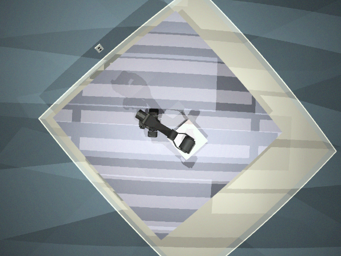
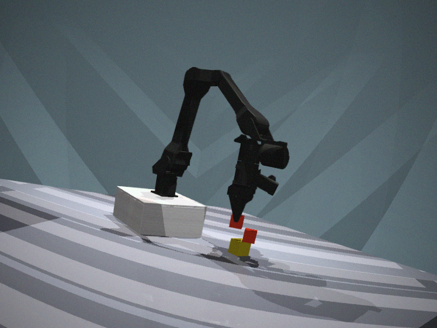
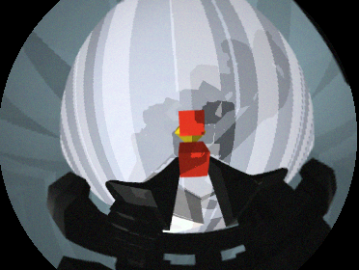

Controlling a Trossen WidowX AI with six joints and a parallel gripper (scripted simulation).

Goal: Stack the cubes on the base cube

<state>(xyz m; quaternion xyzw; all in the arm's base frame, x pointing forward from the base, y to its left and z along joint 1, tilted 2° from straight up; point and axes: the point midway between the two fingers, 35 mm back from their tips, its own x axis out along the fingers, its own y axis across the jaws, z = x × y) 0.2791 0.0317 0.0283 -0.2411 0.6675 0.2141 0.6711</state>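
The yellow cube is 20 mm ahead of my gripper tip, 10 mm to the left of it and 70 mm below it.
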